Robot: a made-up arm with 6 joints. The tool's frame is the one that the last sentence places. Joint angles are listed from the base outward.
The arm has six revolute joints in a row. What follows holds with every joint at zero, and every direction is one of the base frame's.
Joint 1 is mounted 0.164 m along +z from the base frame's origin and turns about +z.
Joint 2 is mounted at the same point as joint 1 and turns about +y.
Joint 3 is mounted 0.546 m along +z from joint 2 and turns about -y.
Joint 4 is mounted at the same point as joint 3 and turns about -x.
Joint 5 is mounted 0.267 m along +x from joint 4 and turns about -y.
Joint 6 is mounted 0.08 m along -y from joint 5 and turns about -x.
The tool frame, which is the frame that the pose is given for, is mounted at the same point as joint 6; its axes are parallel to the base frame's.
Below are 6 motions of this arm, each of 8 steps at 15 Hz.
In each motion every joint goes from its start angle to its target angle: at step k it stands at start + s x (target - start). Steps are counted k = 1, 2, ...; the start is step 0. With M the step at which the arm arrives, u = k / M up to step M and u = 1 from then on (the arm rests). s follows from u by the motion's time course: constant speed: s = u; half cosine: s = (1 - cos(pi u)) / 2; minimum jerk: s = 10 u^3 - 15 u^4 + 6 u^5.
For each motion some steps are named. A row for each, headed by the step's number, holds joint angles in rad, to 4 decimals.
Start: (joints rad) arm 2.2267 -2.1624 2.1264 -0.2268 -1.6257 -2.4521
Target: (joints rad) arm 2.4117 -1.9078 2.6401 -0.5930 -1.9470 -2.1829
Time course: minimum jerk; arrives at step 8
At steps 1, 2, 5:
1: 2.2297 -2.1583 2.1346 -0.2327 -1.6309 -2.4478
2: 2.2459 -2.1360 2.1796 -0.2647 -1.6590 -2.4242
5: 2.3608 -1.9779 2.4987 -0.4922 -1.8586 -2.2570

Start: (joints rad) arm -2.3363 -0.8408 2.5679 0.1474 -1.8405 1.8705
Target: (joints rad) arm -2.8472 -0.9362 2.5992 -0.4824 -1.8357 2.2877
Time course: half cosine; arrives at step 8
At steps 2, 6, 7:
2: -2.4111 -0.8548 2.5725 0.0552 -1.8398 1.9316
6: -2.7724 -0.9222 2.5946 -0.3902 -1.8364 2.2266
7: -2.8278 -0.9326 2.5980 -0.4584 -1.8359 2.2718

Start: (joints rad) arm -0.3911 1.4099 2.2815 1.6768 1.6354 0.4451
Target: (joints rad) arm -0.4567 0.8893 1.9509 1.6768 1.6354 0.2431
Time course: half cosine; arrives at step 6
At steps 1, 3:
1: -0.3955 1.3750 2.2594 1.6768 1.6354 0.4316
3: -0.4239 1.1496 2.1162 1.6768 1.6354 0.3441

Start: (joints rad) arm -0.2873 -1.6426 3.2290 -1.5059 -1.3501 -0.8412
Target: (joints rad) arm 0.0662 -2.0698 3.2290 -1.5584 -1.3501 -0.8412
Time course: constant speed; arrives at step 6
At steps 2, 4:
2: -0.1695 -1.7850 3.2290 -1.5234 -1.3501 -0.8412
4: -0.0516 -1.9274 3.2290 -1.5409 -1.3501 -0.8412

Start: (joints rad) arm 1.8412 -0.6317 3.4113 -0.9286 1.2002 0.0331
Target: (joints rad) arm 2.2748 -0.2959 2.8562 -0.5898 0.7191 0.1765
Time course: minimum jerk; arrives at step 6
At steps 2, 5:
2: 1.9322 -0.5612 3.2948 -0.8575 1.0992 0.0632
5: 2.2594 -0.3078 2.8759 -0.6018 0.7362 0.1714

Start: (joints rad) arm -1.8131 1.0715 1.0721 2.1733 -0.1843 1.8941
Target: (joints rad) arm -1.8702 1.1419 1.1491 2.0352 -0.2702 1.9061
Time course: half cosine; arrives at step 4
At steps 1, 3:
1: -1.8215 1.0818 1.0834 2.1531 -0.1969 1.8959
3: -1.8618 1.1316 1.1378 2.0554 -0.2576 1.9043

